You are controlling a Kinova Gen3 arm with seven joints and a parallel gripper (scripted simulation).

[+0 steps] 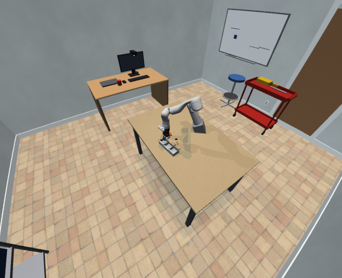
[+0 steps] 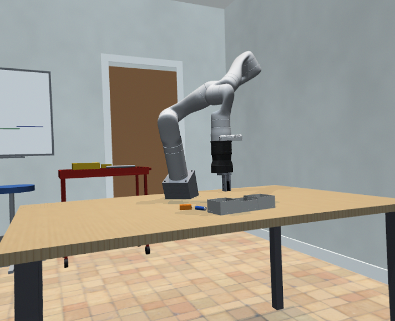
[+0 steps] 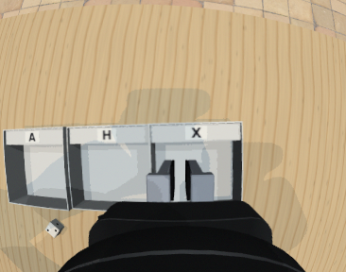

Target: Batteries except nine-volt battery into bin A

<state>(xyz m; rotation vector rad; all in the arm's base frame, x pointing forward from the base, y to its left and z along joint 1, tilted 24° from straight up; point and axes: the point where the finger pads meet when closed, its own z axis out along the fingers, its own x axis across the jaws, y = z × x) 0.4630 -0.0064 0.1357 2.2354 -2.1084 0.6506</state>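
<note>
The bin row is 7 cm to the left of my hand and 7 cm below it. From my hand the other things lie so: black bolt: 8 cm behind, 9 cm to the left, 9 cm below; then blue cylindrical battery: 10 cm behind, 5 cm to the right, 9 cm below; then orange cylindrical battery: 13 cm behind, 8 cm to the left, 9 cm below.
</note>
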